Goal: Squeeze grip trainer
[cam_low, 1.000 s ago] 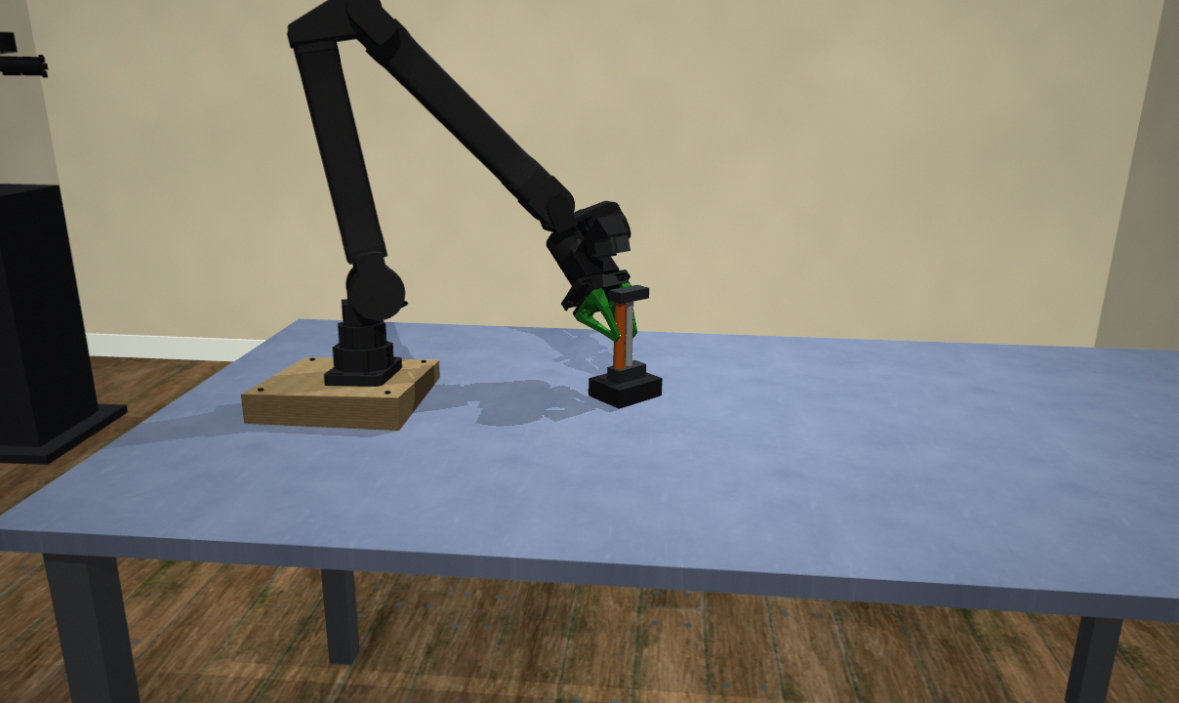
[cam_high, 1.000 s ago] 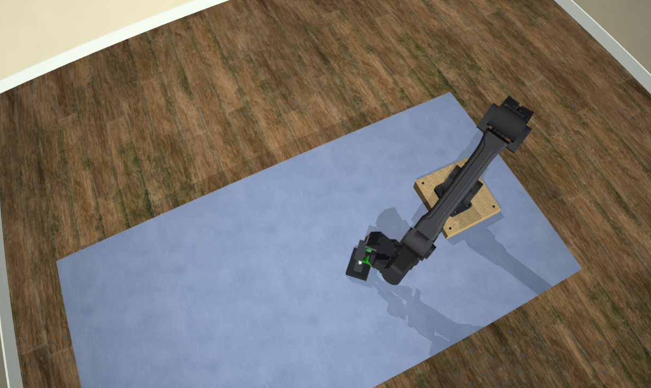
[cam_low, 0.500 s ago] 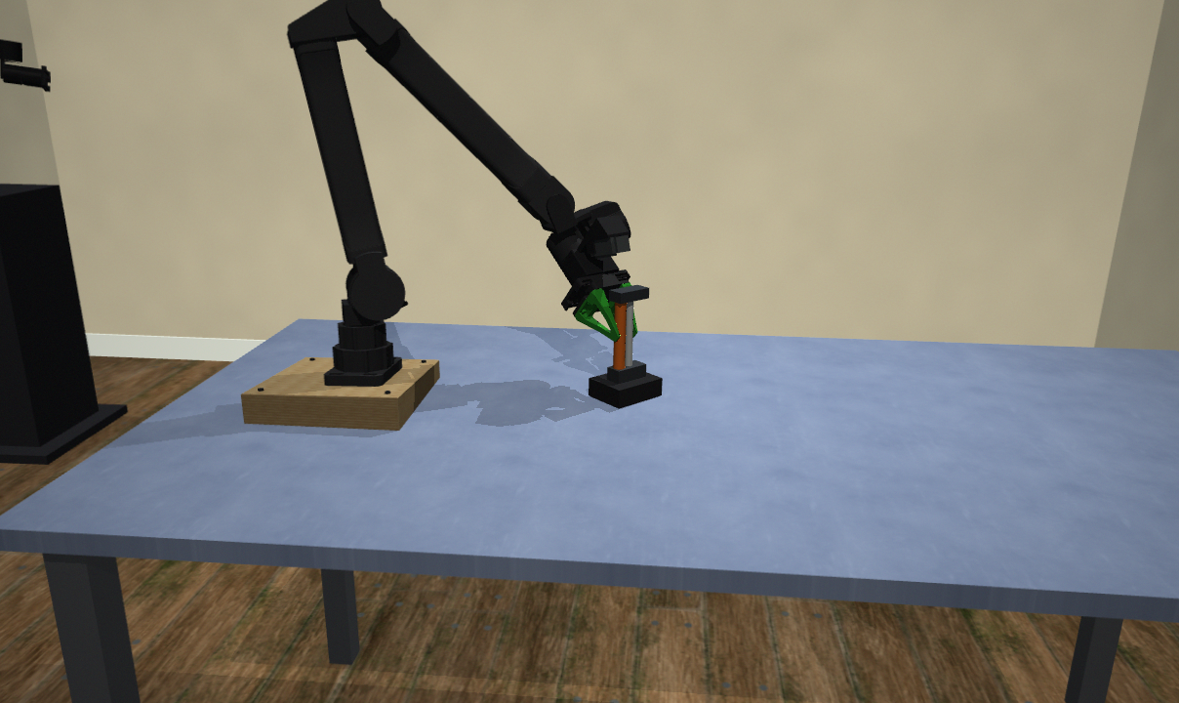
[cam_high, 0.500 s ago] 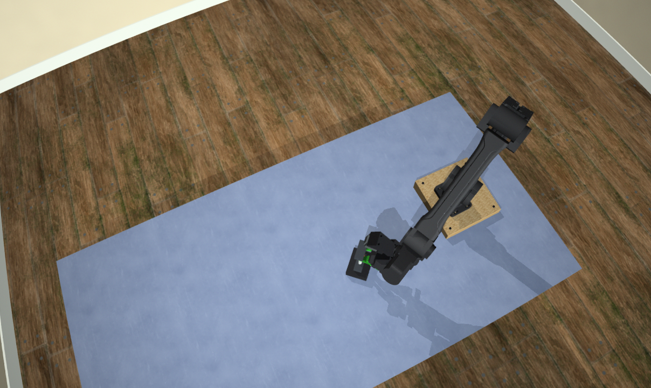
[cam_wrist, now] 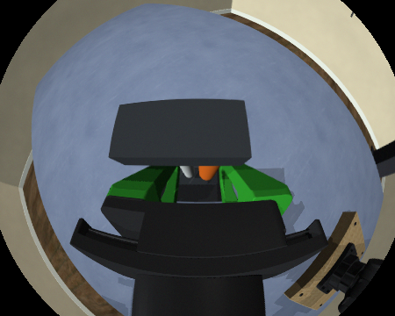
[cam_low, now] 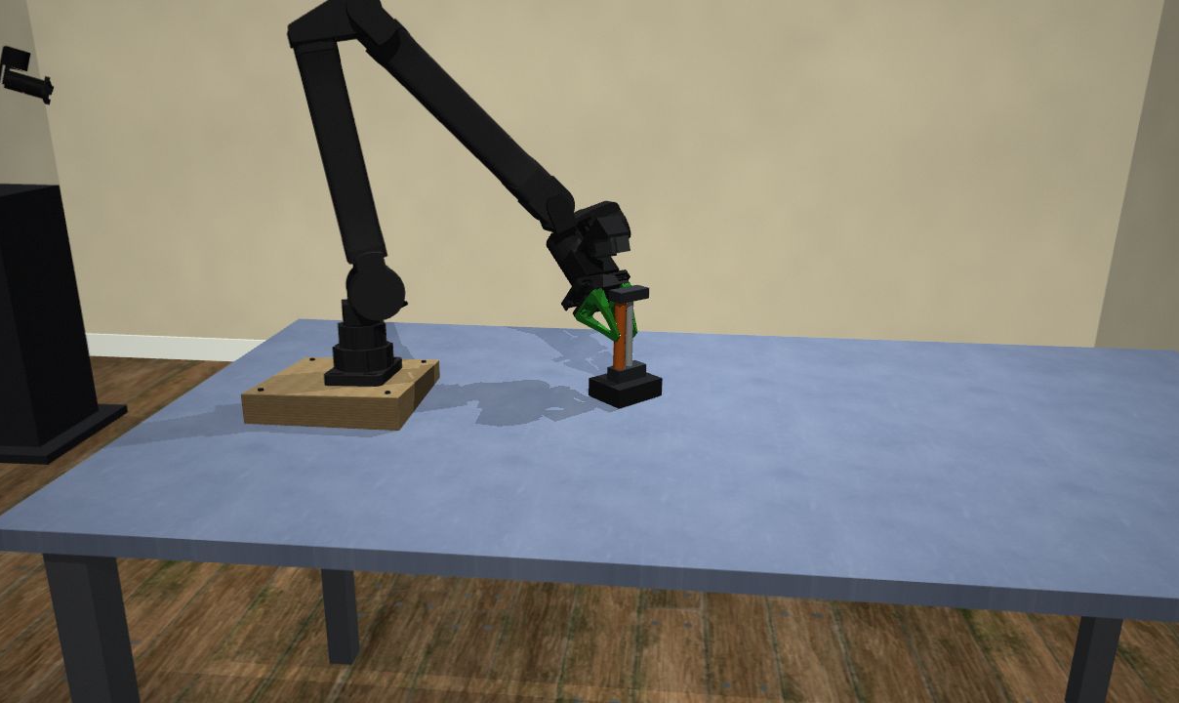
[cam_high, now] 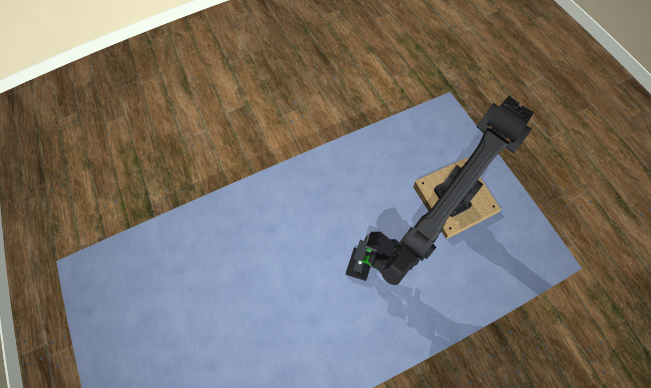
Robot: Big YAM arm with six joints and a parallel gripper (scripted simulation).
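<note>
Right now my hand is 10 mm to the right of the thin grey bar and 10 mm short of it. Also, from my hand: grip trainer 10 mm below.
</note>
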